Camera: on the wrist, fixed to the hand. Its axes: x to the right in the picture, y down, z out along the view.
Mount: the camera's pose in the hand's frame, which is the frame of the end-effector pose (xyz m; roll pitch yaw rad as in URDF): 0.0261 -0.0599 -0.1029 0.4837 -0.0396 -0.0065
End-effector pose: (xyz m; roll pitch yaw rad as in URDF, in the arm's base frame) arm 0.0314 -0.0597 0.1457 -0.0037 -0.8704 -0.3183
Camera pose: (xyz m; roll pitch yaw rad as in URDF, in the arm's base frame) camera 0.1031 -0.1468 0.0995 0.4879 -0.9100 -0.3286
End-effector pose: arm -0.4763 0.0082 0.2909 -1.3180 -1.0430 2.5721
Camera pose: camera -0.4021 0.0968 0.3297 -0.8994 -1.0580 2.6470
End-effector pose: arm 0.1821 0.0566 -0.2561 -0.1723 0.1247 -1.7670
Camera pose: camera 0.1041 0.0573 -0.3497 0.3113 0.0846 -1.7666
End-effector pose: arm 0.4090 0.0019 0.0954 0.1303 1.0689 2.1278
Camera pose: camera 0.4923 -0.0448 0.0197 0.5943 1.0304 2.1053
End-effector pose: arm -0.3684 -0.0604 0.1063 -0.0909 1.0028 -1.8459
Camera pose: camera -0.4164 0.0236 0.0321 0.3885 0.9628 -1.8509
